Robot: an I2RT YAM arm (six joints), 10 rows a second.
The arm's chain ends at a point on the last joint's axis. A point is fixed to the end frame.
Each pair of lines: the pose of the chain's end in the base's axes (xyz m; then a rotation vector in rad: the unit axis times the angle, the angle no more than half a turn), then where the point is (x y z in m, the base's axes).
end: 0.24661, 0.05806, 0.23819, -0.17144, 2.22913, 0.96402
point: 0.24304 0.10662 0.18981
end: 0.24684, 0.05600, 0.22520, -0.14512, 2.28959, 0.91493
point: 0.24216 0.10247 0.17490
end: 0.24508, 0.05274, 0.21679, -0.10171, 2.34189, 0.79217
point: 0.24193 0.09500 0.16279
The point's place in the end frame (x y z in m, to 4 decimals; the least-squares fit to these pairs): 0.0408 0.0074 0.0547
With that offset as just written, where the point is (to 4 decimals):
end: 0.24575, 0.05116, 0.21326, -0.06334, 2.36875, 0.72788
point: 0.2434 0.0913 0.1576
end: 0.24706, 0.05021, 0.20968, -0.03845, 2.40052, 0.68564
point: 0.2442 0.0887 0.1529
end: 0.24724, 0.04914, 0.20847, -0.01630, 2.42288, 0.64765
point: 0.2443 0.0863 0.1508
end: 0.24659, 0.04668, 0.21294, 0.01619, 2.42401, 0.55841
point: 0.2459 0.0807 0.1533
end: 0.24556, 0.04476, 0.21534, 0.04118, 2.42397, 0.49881
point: 0.2463 0.0766 0.1545
